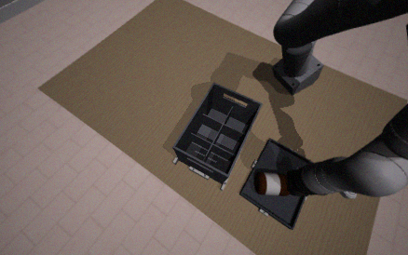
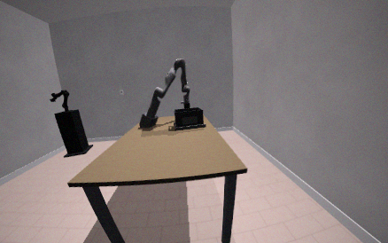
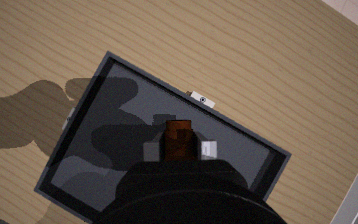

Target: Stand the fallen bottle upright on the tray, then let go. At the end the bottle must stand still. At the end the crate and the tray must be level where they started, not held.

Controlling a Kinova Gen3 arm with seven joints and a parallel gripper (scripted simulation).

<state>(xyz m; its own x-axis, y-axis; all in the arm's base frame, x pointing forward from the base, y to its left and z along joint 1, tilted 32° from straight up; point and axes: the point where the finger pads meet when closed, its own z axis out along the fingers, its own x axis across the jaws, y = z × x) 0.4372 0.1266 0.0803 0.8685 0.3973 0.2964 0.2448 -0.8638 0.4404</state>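
My hand is 10 mm short of the brown bottle, 50 mm to the left of it and 10 mm above it. Round my hand: dark flat tray (10 mm behind, 40 mm to the right, 30 mm below); dark crate (80 mm behind, 300 mm to the right, 40 mm above).
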